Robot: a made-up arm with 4 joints. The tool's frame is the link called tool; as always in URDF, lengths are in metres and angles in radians. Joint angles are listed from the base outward. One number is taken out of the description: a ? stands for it. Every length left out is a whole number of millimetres.
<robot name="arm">
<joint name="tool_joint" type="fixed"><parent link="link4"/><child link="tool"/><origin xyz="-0.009 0.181 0" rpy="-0.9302 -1.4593 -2.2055"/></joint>
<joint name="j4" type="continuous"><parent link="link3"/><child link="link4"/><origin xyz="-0.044 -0.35 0" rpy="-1.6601 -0.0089 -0.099"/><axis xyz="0 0 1"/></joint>
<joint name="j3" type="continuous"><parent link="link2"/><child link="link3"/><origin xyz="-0.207 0.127 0" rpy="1.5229 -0.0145 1.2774"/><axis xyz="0 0 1"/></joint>
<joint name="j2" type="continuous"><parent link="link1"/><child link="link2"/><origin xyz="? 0.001 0" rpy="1.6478 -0.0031 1.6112"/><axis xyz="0 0 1"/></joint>
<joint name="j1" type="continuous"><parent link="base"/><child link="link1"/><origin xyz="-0.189 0.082 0.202" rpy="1.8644 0.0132 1.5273"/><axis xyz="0 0 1"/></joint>
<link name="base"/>
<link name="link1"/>
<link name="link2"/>
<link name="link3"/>
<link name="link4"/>
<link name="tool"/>
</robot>
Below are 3 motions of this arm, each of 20 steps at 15 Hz.
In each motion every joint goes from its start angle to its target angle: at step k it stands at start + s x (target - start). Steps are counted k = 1, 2, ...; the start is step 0. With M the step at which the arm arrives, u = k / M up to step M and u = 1 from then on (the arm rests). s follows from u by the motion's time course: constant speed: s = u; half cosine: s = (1 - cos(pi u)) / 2; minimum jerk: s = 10 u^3 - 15 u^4 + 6 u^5.
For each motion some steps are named. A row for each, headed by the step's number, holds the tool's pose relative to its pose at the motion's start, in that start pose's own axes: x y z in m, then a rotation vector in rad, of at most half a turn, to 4 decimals.
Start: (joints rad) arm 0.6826 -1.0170 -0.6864 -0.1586
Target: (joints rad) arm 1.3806 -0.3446 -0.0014 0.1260
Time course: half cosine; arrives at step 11
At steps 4, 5, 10, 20:
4: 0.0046 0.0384 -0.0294 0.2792 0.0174 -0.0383
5: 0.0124 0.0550 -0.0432 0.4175 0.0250 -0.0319
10: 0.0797 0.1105 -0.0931 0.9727 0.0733 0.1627
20: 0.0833 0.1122 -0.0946 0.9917 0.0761 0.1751

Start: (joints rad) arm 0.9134 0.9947 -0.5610 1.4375
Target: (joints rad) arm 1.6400 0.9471 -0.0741 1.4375
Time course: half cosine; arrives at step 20
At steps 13, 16, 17, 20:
13: 0.0023 0.1231 0.0263 0.1301 0.4919 -0.6174
16: 0.0254 0.1476 0.0343 0.1429 0.6234 -0.7604
17: 0.0319 0.1527 0.0357 0.1448 0.6544 -0.7928
20: 0.0410 0.1590 0.0373 0.1466 0.6960 -0.8356

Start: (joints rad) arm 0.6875 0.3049 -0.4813 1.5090
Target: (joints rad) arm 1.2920 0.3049 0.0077 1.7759
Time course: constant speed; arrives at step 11
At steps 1, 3, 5, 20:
1: 0.0039 0.0102 -0.0074 0.0521 0.0471 -0.0411
3: 0.0127 0.0323 -0.0196 0.1499 0.1421 -0.1267
5: 0.0233 0.0564 -0.0286 0.2384 0.2376 -0.2164
20: 0.0704 0.1346 -0.0433 0.4411 0.5245 -0.5069

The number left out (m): 0.281
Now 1 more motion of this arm.
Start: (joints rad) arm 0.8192 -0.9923 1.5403 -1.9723
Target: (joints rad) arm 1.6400 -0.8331 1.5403 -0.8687
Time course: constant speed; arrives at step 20
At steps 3, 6, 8, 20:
3: -0.0432 0.0435 -0.0163 0.1507 0.0018 -0.1108
6: -0.0802 0.0944 -0.0305 0.2956 -0.0163 -0.2236
8: -0.1006 0.1316 -0.0388 0.3883 -0.0393 -0.2989
20: -0.1343 0.3769 -0.0695 0.8563 -0.3532 -0.7151

